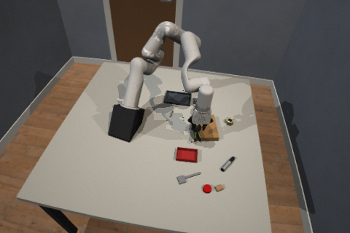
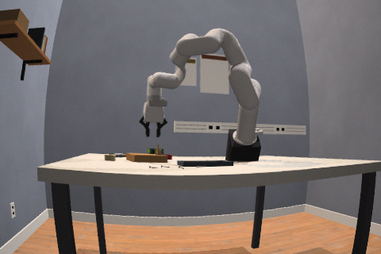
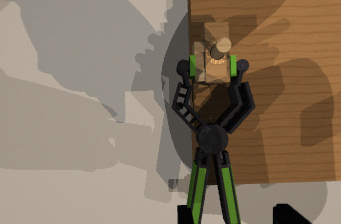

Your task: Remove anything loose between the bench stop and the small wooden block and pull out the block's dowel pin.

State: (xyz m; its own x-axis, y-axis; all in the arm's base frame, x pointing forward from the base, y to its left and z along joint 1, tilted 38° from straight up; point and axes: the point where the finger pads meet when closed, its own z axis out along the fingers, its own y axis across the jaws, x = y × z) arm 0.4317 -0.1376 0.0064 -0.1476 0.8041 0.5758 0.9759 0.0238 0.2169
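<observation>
Now: the dowel pin 110 mm to the left of my hand, 80 mm below it and 10 mm behind it. The rest, counted from my hand: grey scraper 260 mm to the right, 130 mm below, 30 mm behind; then red tray 130 mm below, 120 mm to the right, 50 mm behind; then small wooden block 110 mm to the left, 90 mm below, 10 mm behind.
</observation>
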